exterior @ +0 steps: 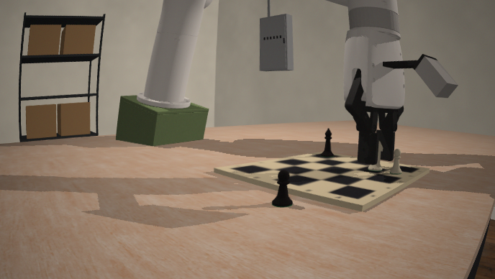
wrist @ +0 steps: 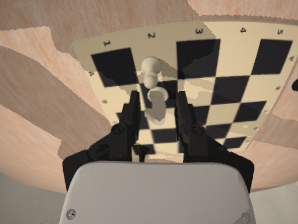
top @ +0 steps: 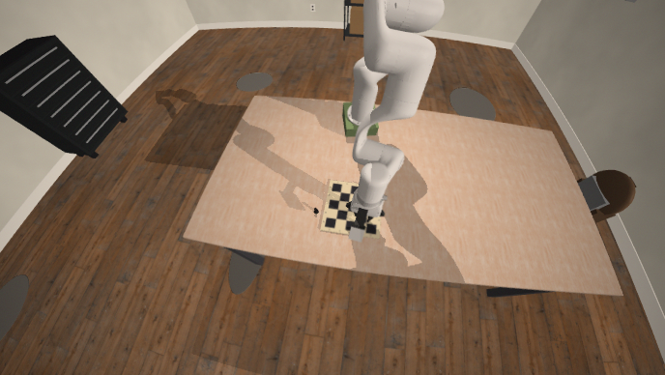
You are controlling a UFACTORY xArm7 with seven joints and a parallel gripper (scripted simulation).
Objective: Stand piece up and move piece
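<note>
Right now my hand is 2 cm above the white knight. From my hand the other things lie so: chessboard (5 cm to the right, 3 cm below, 3 cm behind); white pawn (3 cm ahead, 2 cm below, 1 cm to the left); black bishop (12 cm behind, 2 cm to the left, 1 cm below).
</note>
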